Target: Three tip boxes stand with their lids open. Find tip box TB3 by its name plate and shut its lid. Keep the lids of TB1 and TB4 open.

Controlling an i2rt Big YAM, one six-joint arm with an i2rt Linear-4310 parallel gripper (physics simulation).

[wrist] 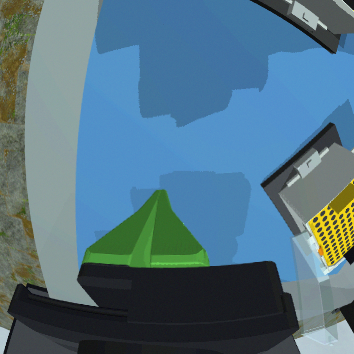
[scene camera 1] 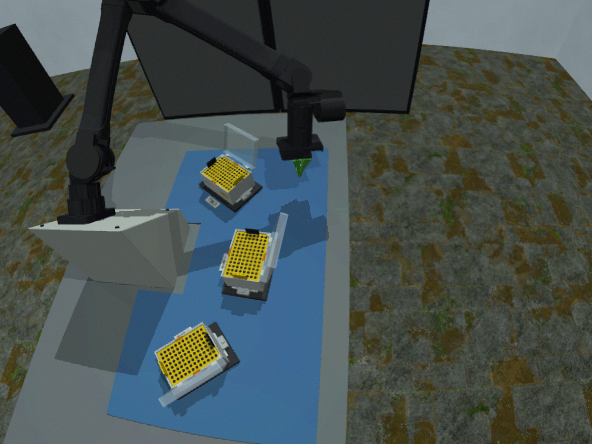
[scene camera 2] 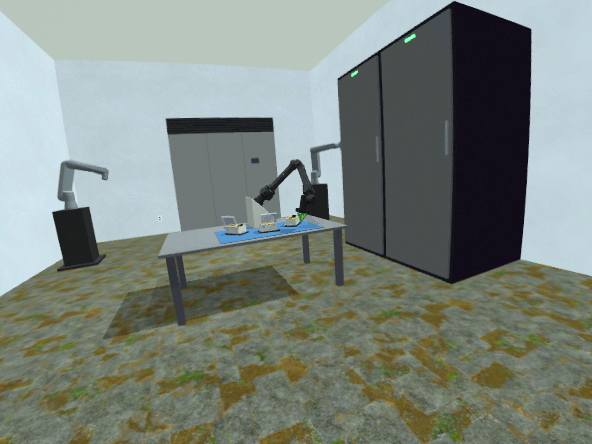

Labels:
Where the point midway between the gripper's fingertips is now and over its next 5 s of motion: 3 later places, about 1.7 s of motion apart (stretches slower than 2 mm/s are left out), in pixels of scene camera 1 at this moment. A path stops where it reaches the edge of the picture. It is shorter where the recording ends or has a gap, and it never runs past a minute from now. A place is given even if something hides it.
My gripper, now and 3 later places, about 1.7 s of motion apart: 298,175; 285,165; 225,161; 244,104

